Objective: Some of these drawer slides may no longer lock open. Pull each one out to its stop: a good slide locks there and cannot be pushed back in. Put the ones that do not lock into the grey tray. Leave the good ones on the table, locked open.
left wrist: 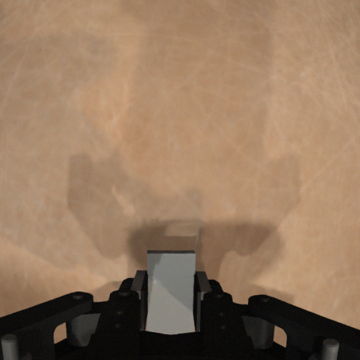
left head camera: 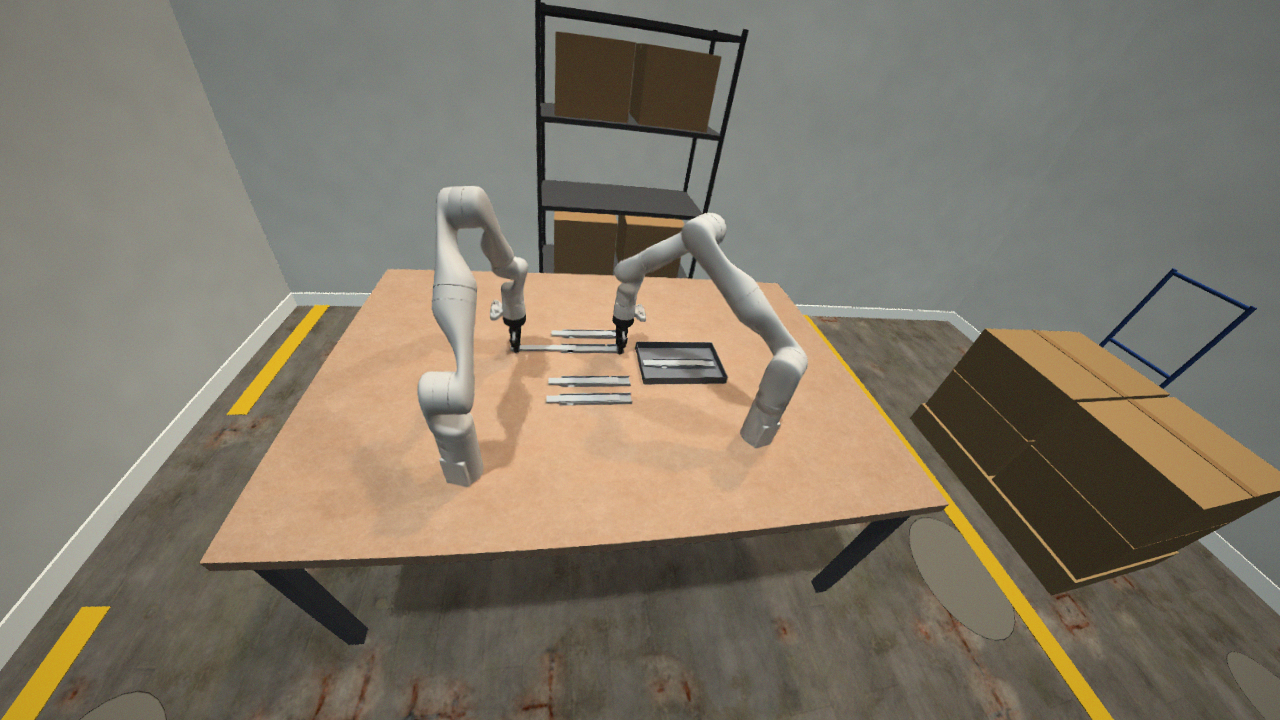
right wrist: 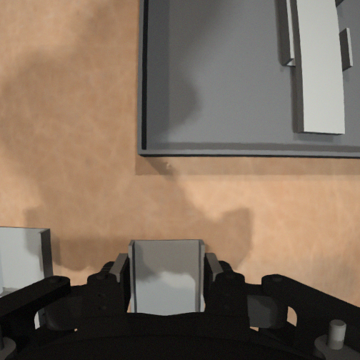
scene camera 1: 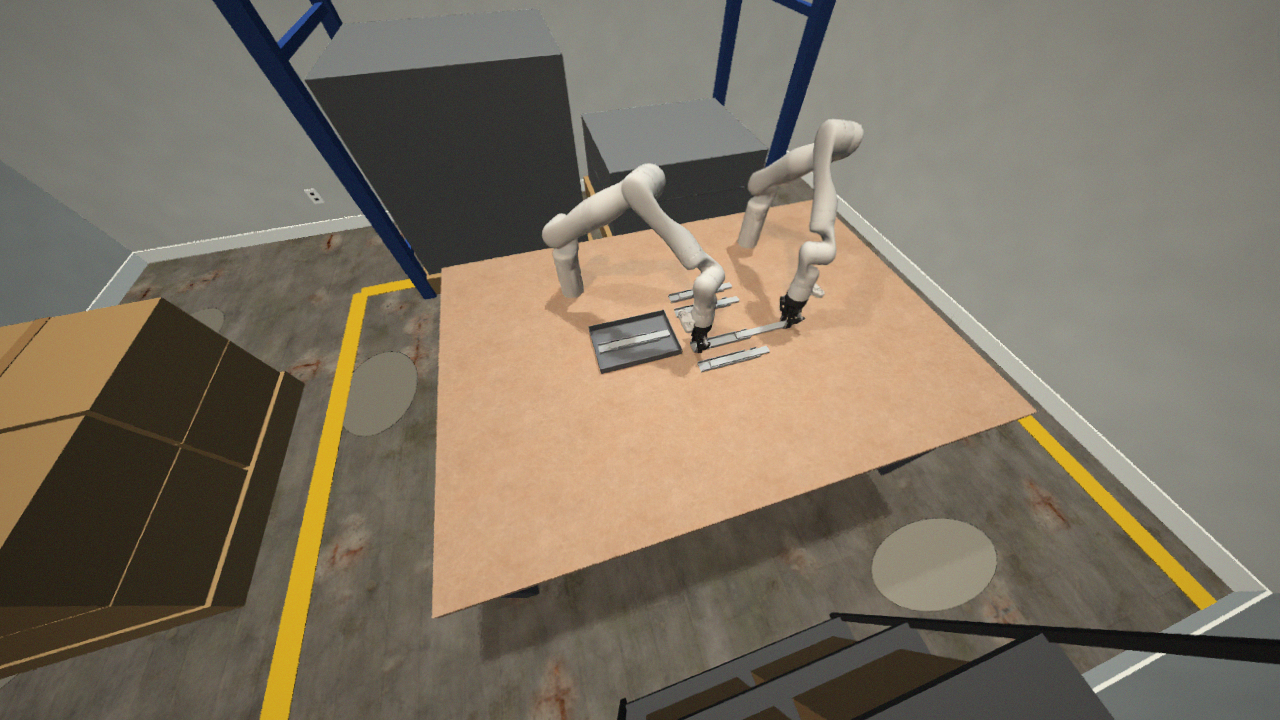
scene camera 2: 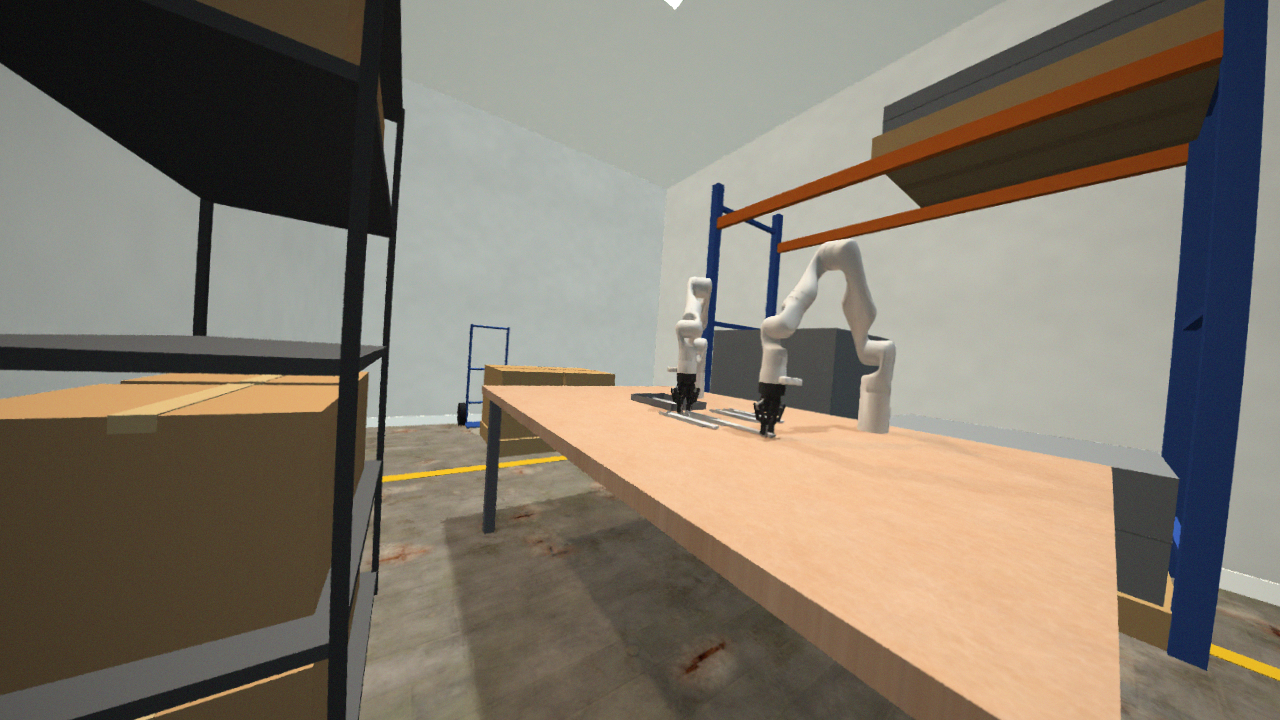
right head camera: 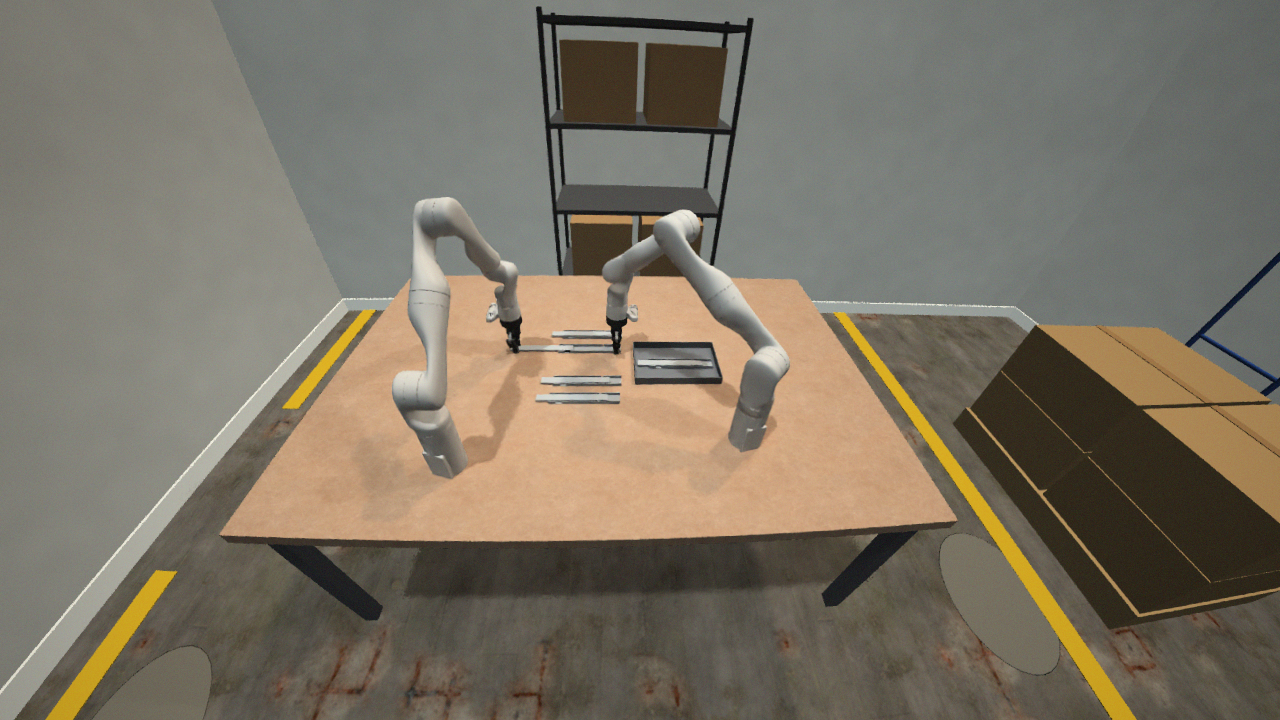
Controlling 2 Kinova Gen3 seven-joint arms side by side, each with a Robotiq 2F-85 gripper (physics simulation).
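Frame: origin at the left arm's base, x left, y back, z up, level; centimetres.
Seen in the pictures: left gripper, fingertip midpoint: [left head camera: 517, 349] [scene camera 1: 784, 325] [scene camera 2: 766, 436] [right head camera: 517, 349]; right gripper, fingertip midpoint: [left head camera: 618, 349] [scene camera 1: 696, 347] [scene camera 2: 684, 413] [right head camera: 615, 349]; left arm's base, origin of the base link: [left head camera: 465, 470] [scene camera 1: 747, 242] [scene camera 2: 871, 431] [right head camera: 451, 463]; right arm's base, origin of the base link: [left head camera: 754, 435] [scene camera 1: 572, 290] [scene camera 2: 694, 397] [right head camera: 743, 438].
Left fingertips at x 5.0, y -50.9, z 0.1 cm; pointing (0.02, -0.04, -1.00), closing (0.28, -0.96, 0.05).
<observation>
Offsets run from my left fingertips to a thing's top centre. "pt": to the spot under its first point. Level surfaces: height alone.
One drawer slide @(pt dx -17.9, dy -4.5, dz +1.1 cm) [left head camera: 569, 348] [right head camera: 565, 348] [scene camera 1: 741, 334] lies drawn out long between my grippers. My left gripper [left head camera: 515, 347] [right head camera: 513, 346] [scene camera 1: 791, 321] [left wrist: 170, 287] is shut on its narrow inner end. My right gripper [left head camera: 622, 348] [scene camera 1: 700, 344] [right wrist: 166, 269] is shut on its wider channel end. A short slide @(dx -20.1, dy -15.2, dz +1.0 cm) [left head camera: 581, 334] [scene camera 1: 733, 359] lies behind it in the left head camera. Two more slides @(dx -26.9, dy +10.2, dz +1.0 cm) [left head camera: 588, 381] @(dx -28.6, dy +18.2, dz +1.0 cm) [right head camera: 577, 398] lie nearer the front there. The grey tray [left head camera: 639, 365] [scene camera 1: 596, 358] [right wrist: 225, 147] holds one short slide @(dx -56.1, dy -7.3, dz +1.2 cm) [left head camera: 678, 363] [scene camera 1: 633, 341] [right wrist: 321, 70].
The tray stands close beside my right gripper. The table @(dz -0.1 cm) [left head camera: 572, 501] carries both arm bases. A black shelf rack [left head camera: 540, 152] stands behind the table in the left head camera, and stacked cartons [left head camera: 1092, 447] stand on the floor at the right.
</observation>
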